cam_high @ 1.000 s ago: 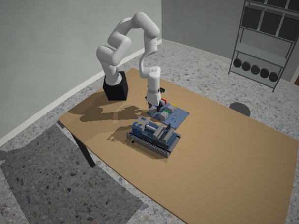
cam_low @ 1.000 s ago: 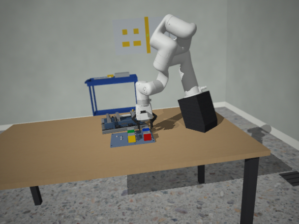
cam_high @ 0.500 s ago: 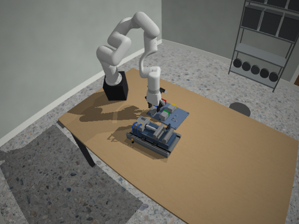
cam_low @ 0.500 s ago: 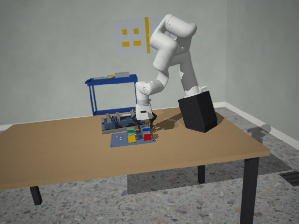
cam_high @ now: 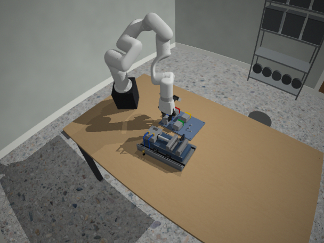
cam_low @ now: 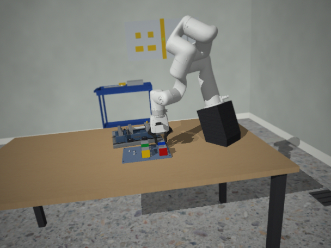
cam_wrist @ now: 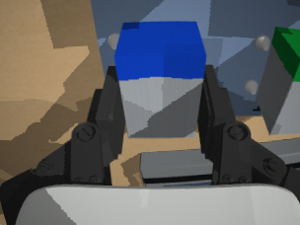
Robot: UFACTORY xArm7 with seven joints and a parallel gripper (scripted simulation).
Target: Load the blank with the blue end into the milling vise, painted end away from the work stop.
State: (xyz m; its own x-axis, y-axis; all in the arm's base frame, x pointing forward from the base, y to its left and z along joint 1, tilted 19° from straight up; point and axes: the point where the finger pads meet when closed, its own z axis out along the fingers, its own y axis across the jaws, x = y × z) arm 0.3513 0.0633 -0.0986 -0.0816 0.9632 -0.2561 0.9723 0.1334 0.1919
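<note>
The blue-ended blank lies 2 cm below my hand. Round my hand: red-ended blank 9 cm to the left, 2 cm below, 1 cm behind; then green-ended blank 9 cm ahead, 2 cm below, 1 cm to the left; then blue infeed plate 9 cm ahead, 5 cm to the left, 4 cm below.
</note>
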